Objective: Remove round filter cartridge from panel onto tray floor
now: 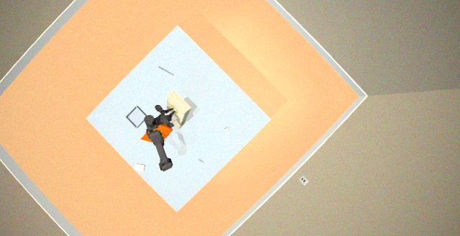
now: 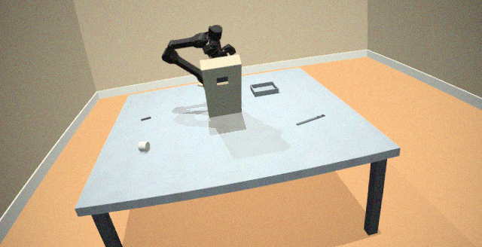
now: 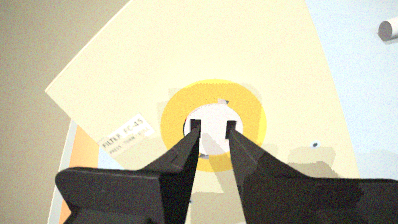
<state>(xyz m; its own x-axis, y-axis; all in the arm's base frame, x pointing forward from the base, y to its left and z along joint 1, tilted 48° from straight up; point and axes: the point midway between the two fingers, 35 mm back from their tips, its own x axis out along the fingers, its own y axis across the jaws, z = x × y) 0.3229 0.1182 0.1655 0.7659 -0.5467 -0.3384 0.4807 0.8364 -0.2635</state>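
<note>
Right now my gripper tip is 20 mm short of the round white filter cartridge and 10 mm above it. Round my gripper tip: short dark strip 410 mm to the right, 310 mm behind, 280 mm below; tray 350 mm behind, 330 mm to the left, 280 mm below.
</note>
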